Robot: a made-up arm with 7 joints.
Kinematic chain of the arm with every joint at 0, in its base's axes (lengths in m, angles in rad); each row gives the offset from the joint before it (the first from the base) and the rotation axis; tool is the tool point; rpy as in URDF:
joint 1: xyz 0 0 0.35 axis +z
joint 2: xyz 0 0 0 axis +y
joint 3: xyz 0 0 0.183 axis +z
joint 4: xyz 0.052 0 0 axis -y
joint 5: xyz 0.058 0 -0.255 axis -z
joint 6: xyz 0 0 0 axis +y
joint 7: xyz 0.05 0 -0.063 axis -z
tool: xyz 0 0 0 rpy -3.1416 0 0
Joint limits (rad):
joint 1: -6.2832..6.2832
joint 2: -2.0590..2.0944
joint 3: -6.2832..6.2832
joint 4: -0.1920..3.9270
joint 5: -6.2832..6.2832
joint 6: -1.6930..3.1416
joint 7: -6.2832..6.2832
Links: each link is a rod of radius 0.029 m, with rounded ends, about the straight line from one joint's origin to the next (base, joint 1, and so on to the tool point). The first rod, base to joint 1, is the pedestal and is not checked.
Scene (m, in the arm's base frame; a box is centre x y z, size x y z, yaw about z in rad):
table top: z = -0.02
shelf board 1: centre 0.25 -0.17 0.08 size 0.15 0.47 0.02 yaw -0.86
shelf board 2: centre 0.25 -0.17 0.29 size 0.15 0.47 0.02 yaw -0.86
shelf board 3: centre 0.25 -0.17 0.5 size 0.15 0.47 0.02 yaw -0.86
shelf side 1: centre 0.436 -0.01 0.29 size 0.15 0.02 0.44 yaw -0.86
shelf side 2: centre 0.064 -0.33 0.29 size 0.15 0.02 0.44 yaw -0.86
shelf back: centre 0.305 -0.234 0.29 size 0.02 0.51 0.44 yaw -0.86
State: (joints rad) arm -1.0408 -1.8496 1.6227 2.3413 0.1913 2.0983 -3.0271
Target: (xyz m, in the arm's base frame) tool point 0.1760 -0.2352 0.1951
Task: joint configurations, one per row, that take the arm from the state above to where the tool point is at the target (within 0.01 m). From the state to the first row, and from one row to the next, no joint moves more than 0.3 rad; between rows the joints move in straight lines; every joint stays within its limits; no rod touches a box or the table.
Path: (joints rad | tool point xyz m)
1: -1.2582 -1.8206 1.7424 2.0724 0.2064 2.1363 -3.0271 | 0.1899 0.3414 0.2138
2: -1.4757 -1.7916 1.8620 1.8036 0.2216 2.1742 -3.0271 | 0.2721 0.2216 0.1977
3: -1.6931 -1.7626 1.9817 1.5347 0.2367 2.2122 -3.0271 | 0.2883 0.0895 0.1828
4: -1.9106 -1.7336 2.1013 1.2658 0.2518 2.2502 -3.0271 | 0.2452 -0.0230 0.1746
5: -2.1280 -1.7046 2.2210 0.9970 0.2670 2.2881 -3.0271 | 0.1635 -0.0933 0.1778
6: -2.3455 -1.6756 2.3407 0.7281 0.2821 2.3261 -3.0271 | 0.0712 -0.1135 0.1951
7: -2.4621 -1.8673 2.1337 1.0165 0.2460 2.1223 -3.0271 | 0.1194 -0.1802 0.1902
8: -2.5788 -2.0590 1.9268 1.3050 0.2099 1.9185 -3.0271 | 0.1760 -0.2352 0.1951

